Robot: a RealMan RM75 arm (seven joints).
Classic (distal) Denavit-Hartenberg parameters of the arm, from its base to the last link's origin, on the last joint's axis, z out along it. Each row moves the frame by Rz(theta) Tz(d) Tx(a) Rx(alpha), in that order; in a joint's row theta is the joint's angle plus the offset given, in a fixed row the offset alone. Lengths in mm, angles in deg.
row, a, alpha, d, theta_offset
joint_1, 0, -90, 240.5, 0
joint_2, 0, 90, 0, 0
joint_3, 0, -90, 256, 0
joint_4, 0, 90, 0, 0
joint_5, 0, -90, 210, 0
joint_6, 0, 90, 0, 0
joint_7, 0, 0, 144, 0
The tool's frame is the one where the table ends.
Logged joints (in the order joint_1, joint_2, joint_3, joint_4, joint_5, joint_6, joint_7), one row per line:
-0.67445 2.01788 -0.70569 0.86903 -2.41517 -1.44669 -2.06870
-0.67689 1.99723 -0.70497 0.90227 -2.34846 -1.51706 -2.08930
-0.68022 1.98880 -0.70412 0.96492 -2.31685 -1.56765 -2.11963
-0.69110 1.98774 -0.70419 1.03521 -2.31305 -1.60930 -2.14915
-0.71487 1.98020 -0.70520 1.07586 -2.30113 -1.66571 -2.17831
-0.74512 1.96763 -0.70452 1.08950 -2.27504 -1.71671 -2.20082
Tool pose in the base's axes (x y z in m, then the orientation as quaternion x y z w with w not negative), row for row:
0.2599 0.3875 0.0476 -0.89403 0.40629 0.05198 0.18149
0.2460 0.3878 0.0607 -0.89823 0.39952 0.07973 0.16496
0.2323 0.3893 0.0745 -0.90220 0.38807 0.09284 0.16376
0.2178 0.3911 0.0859 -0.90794 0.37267 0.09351 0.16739
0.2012 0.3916 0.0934 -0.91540 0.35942 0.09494 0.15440
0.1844 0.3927 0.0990 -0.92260 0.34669 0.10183 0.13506
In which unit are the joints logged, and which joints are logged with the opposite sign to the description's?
The joints are logged in radians. Opposite sign: joint_1, joint_4, joint_7.
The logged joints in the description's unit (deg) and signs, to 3 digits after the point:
38.643 115.616 -40.433 -49.792 -138.379 -82.889 118.528
38.783 114.433 -40.392 -51.696 -134.557 -86.921 119.708
38.974 113.950 -40.343 -55.286 -132.746 -89.820 121.446
39.597 113.889 -40.347 -59.313 -132.528 -92.206 123.137
40.959 113.457 -40.405 -61.642 -131.845 -95.438 124.808
42.692 112.737 -40.366 -62.424 -130.350 -98.360 126.098

